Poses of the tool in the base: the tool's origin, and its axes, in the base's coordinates. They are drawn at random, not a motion.
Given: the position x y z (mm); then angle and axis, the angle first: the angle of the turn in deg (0 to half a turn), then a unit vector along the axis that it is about.
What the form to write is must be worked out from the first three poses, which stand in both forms.
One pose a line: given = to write
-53, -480, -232, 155.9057, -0.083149, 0.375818, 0.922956 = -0.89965, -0.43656, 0.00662, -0.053; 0.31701, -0.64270, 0.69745, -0.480; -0.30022, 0.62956, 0.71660, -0.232; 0, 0, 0, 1
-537, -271, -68, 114.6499, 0.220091, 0.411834, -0.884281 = -0.34843, 0.93214, 0.09851, -0.537; -0.67525, -0.17673, -0.71610, -0.271; -0.65010, -0.31603, 0.69101, -0.068; 0, 0, 0, 1
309, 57, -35, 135.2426, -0.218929, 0.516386, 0.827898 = -0.62813, -0.77626, 0.05363, 0.309; 0.38960, -0.25409, 0.88524, 0.057; -0.67355, 0.57694, 0.46203, -0.035; 0, 0, 0, 1
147, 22, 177, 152.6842, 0.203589, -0.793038, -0.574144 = -0.81022, -0.04143, -0.58467, 0.147; -0.56838, 0.29920, 0.76644, 0.022; 0.14318, 0.95329, -0.26597, 0.177; 0, 0, 0, 1
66, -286, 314, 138.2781, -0.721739, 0.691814, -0.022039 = 0.16332, -0.85732, 0.48819, 0.066; -0.88665, 0.08945, 0.45370, -0.286; -0.43263, -0.50696, -0.74554, 0.314; 0, 0, 0, 1
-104, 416, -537, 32.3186, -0.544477, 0.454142, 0.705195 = 0.89101, -0.41532, 0.18332, -0.104; 0.33871, 0.87704, 0.34070, 0.416; -0.30228, -0.24148, 0.92213, -0.537; 0, 0, 0, 1
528, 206, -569, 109.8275, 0.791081, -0.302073, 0.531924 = 0.49889, -0.82041, 0.27936, 0.528; 0.18037, -0.21699, -0.95936, 0.206; 0.84769, 0.52900, 0.03972, -0.569; 0, 0, 0, 1
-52, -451, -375, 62.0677, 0.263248, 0.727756, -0.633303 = 0.50527, 0.66136, 0.55435, -0.052; -0.45769, 0.74996, -0.47758, -0.451; -0.73159, -0.01242, 0.68163, -0.375; 0, 0, 0, 1
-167, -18, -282, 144.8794, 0.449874, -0.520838, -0.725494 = -0.45002, -0.00859, -0.89298, -0.167; -0.84334, -0.32479, 0.42812, -0.018; -0.29370, 0.94575, 0.13892, -0.282; 0, 0, 0, 1
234, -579, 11, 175.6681, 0.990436, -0.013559, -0.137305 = 0.96198, -0.01645, -0.27262, 0.234; -0.03719, -0.99678, -0.07109, -0.579; -0.27057, 0.07853, -0.95949, 0.011; 0, 0, 0, 1
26, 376, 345, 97.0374, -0.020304, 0.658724, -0.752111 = -0.12205, 0.73143, 0.67090, 0.026; -0.76146, 0.36456, -0.53598, 0.376; -0.63662, -0.57628, 0.51246, 0.345; 0, 0, 0, 1
